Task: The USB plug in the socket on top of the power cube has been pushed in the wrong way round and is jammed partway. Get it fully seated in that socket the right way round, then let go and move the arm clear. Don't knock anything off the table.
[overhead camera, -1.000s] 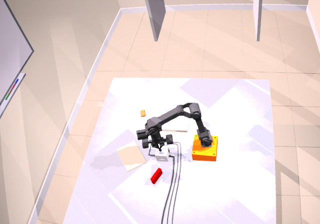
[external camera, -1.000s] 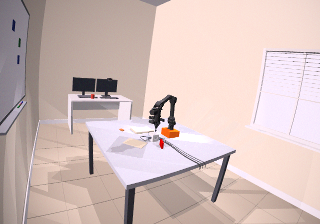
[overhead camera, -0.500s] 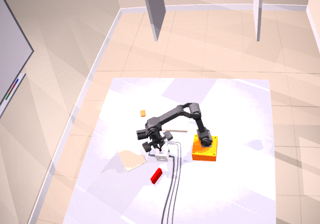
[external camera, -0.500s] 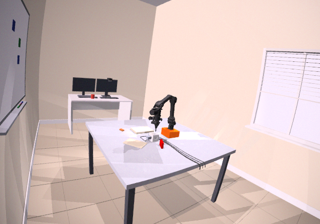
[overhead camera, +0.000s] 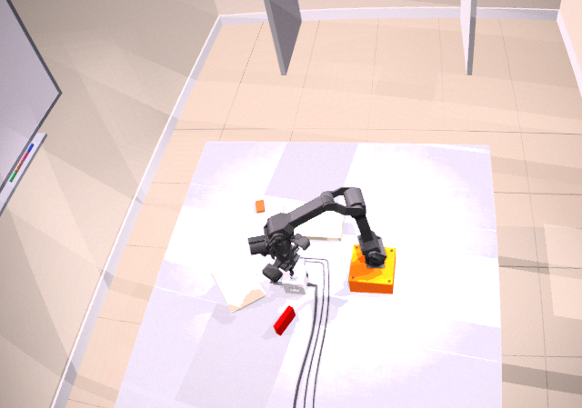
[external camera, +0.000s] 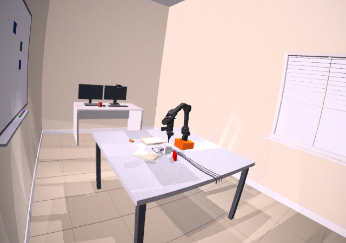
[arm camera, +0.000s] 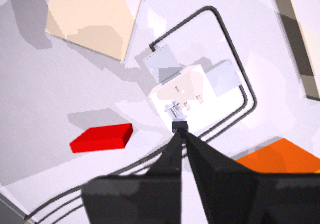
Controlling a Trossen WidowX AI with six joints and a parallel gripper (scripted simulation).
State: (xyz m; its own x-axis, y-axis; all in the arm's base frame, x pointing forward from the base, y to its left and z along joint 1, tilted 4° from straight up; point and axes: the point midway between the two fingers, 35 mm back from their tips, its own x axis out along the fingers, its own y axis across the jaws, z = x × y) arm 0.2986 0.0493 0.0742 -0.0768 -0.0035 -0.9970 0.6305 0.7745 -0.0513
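The USB plug lies 20 mm below my gripper tip. The rest, counted from my gripper tip: red block 40 mm ahead, 140 mm to the left, 110 mm below; book 60 mm behind, 290 mm to the right, 120 mm below; orange block 160 mm ahead, 400 mm to the right, 130 mm below.
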